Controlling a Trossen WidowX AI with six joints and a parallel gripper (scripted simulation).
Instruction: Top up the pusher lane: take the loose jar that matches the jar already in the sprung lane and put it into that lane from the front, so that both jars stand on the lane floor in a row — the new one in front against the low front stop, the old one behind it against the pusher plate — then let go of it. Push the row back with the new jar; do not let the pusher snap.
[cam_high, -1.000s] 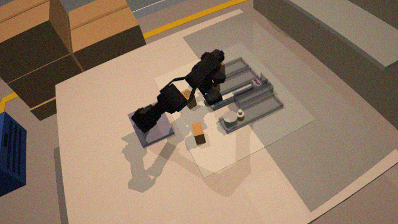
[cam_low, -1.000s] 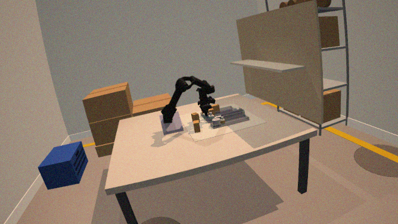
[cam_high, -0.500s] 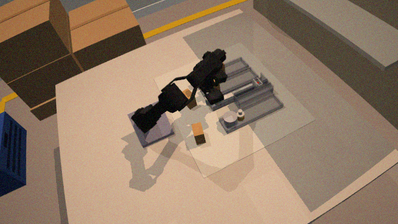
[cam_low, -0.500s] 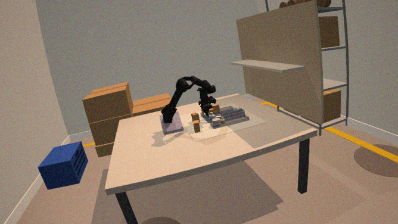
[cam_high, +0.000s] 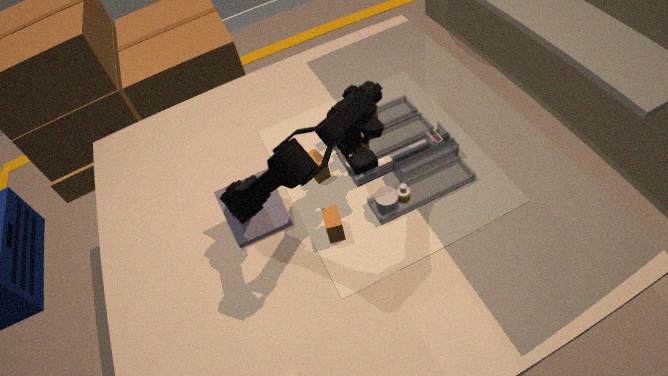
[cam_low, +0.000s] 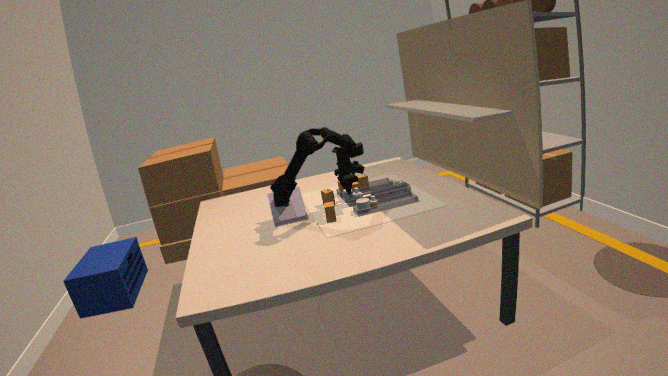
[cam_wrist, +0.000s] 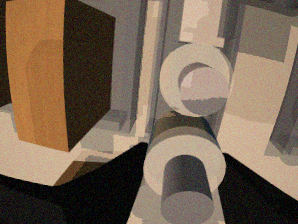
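Now: gripper tip 40 mm short of the wide grey round jar, 120 mm to the left of it and 30 mm above it. Also, from my gripper tip: pale pusher plate (150 mm ahead, 10 mm to the right, 10 mm below); then grey lane rack (170 mm ahead, 10 mm to the right, 40 mm below); then small jar (90 mm ahead, 120 mm to the right, 20 mm below).
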